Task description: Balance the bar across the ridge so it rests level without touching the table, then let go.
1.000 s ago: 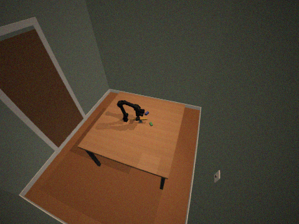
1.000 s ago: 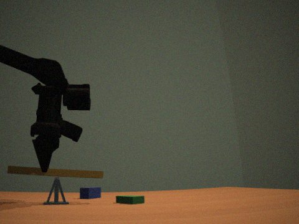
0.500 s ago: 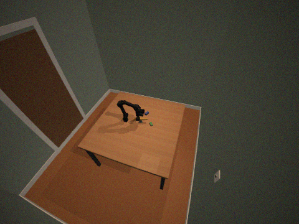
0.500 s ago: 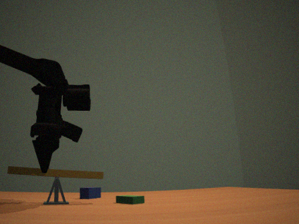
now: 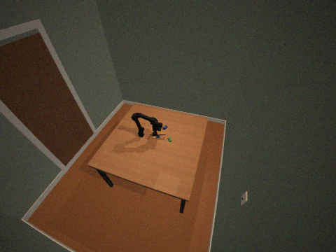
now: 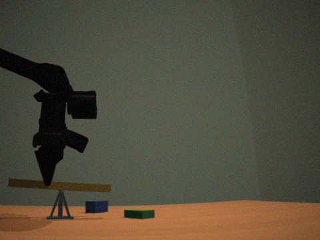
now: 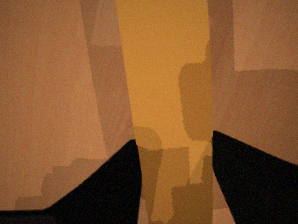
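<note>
Right now my gripper tip is 30 mm short of the yellow bar and 10 mm to the right of it. From my gripper tip the other things lie so: blue block: 60 mm ahead, 200 mm to the left, 50 mm below; green block: 200 mm ahead, 20 mm to the left, 60 mm below.
</note>
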